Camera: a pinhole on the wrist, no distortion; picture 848 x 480 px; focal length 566.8 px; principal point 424.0 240.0 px. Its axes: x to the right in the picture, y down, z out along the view. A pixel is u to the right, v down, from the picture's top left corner.
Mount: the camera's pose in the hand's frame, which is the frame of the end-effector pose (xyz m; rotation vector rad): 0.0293 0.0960 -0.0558 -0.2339 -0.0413 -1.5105
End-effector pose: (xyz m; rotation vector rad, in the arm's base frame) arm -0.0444 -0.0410 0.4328 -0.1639 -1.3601 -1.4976
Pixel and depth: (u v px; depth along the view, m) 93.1 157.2 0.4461
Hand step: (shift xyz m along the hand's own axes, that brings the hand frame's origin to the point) 0.0006 0.4288 0.3435
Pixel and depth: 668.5 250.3 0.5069
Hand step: 0.1122 -0.0281 0.4758
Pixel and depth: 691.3 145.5 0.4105
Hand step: 0.0223 -0.0240 0.3872
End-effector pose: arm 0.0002 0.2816 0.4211 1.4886 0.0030 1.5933
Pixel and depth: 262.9 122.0 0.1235
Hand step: 0.0161 0.1514 0.0621
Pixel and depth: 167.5 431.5 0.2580
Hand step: 0.1386 0.2605 0.1651
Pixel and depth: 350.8 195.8 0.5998
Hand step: 0.0486 0.2772 0.5228
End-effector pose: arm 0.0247 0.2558 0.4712 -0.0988 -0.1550 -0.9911
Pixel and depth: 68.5 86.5 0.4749
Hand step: -0.0613 0.4681 0.3733
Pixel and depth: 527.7 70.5 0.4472
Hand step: -0.0453 0.0897 0.4121
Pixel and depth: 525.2 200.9 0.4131
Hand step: 0.0545 0.0960 0.3640
